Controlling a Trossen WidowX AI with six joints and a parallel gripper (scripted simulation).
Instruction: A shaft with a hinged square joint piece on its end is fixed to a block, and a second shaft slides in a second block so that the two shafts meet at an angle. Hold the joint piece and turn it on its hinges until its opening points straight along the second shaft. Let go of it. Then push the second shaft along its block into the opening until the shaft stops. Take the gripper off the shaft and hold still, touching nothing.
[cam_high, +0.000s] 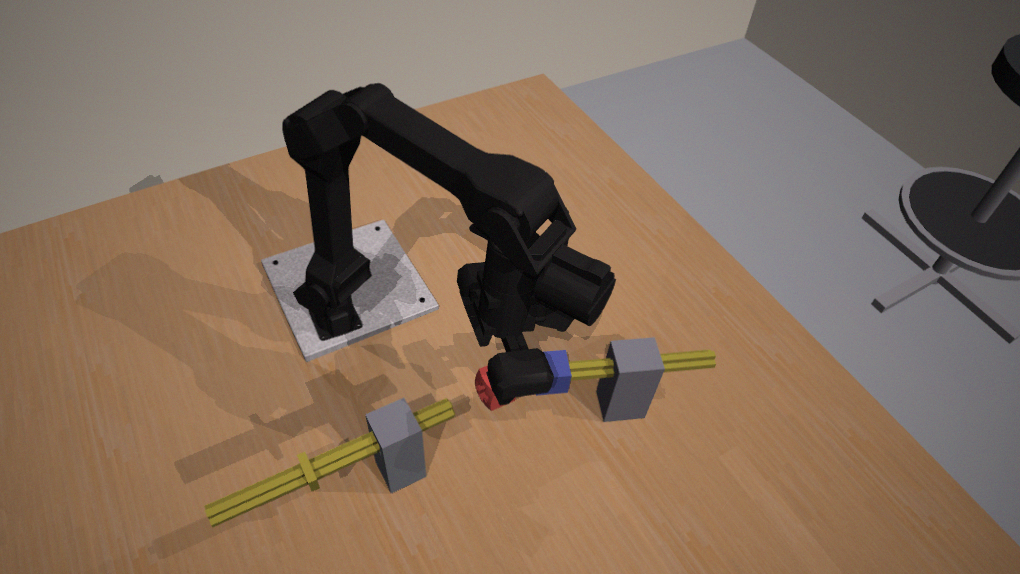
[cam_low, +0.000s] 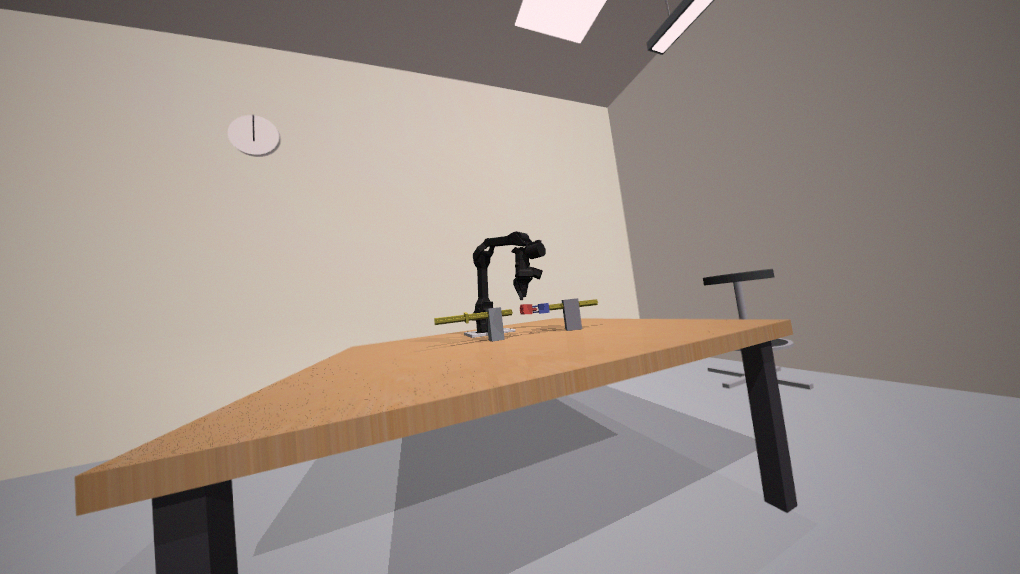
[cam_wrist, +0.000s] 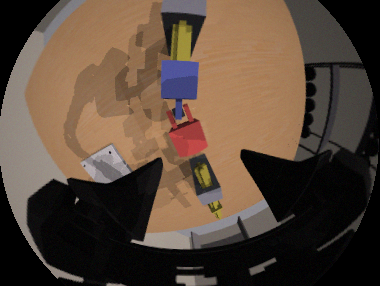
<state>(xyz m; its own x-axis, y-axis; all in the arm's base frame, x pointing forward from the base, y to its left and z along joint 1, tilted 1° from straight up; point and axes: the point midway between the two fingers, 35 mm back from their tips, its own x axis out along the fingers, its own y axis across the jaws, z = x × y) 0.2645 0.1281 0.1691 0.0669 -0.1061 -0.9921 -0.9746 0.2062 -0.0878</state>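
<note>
My gripper tip is 10 mm past the red joint piece, 20 mm to the right of it and 50 mm above it.
</note>
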